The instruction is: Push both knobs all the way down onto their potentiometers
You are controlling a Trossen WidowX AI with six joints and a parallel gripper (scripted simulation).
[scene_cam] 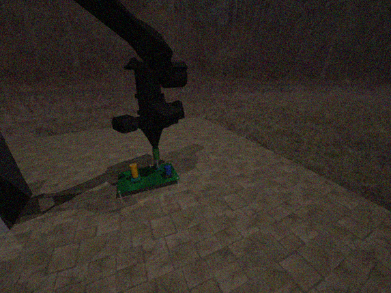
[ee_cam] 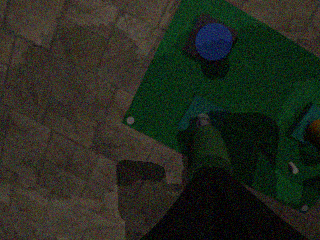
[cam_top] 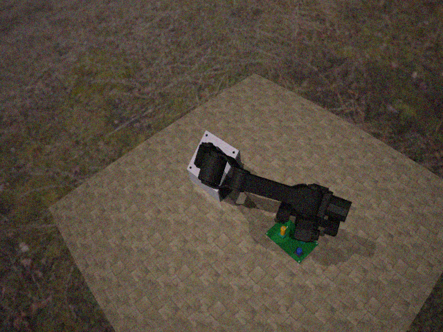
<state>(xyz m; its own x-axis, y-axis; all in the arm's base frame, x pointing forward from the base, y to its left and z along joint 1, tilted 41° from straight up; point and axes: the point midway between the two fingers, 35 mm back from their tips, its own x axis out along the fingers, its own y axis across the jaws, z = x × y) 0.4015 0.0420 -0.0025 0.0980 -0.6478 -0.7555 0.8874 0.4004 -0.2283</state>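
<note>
Now: gripper tip 60 mm past the orange knob, 30 mm to the left of it and 40 mm above it.
</note>
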